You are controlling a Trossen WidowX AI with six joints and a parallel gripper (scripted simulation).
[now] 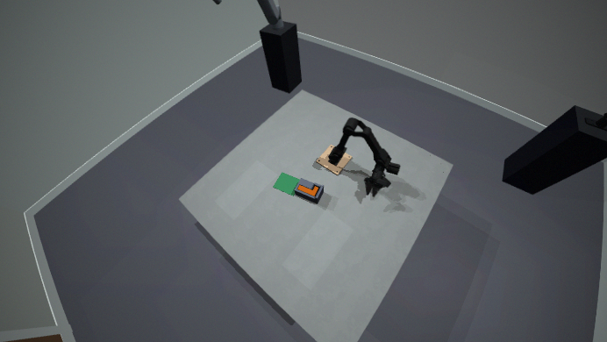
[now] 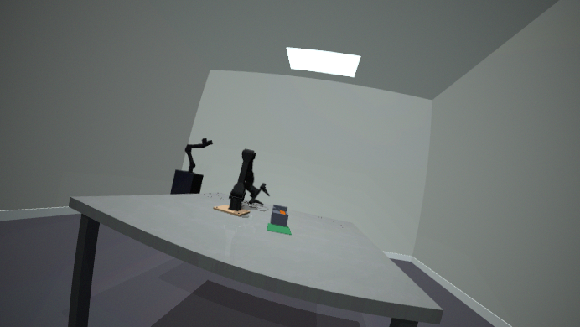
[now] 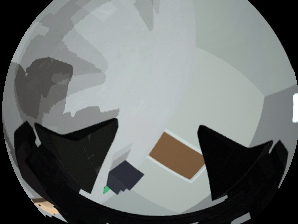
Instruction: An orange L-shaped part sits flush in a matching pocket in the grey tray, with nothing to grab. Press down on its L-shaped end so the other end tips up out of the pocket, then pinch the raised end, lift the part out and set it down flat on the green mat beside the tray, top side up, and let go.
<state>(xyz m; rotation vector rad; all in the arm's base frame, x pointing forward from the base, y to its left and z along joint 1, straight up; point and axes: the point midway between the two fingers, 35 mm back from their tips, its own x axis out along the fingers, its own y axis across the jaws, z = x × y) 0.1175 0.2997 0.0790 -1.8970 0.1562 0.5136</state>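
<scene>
Right now the orange L-shaped part is 32 cm to the right of my gripper tip, 13 cm ahead of it and 3 cm below it. From my gripper tip the other things lie so: green mat: 48 cm to the right, 15 cm ahead, 9 cm below.
</scene>
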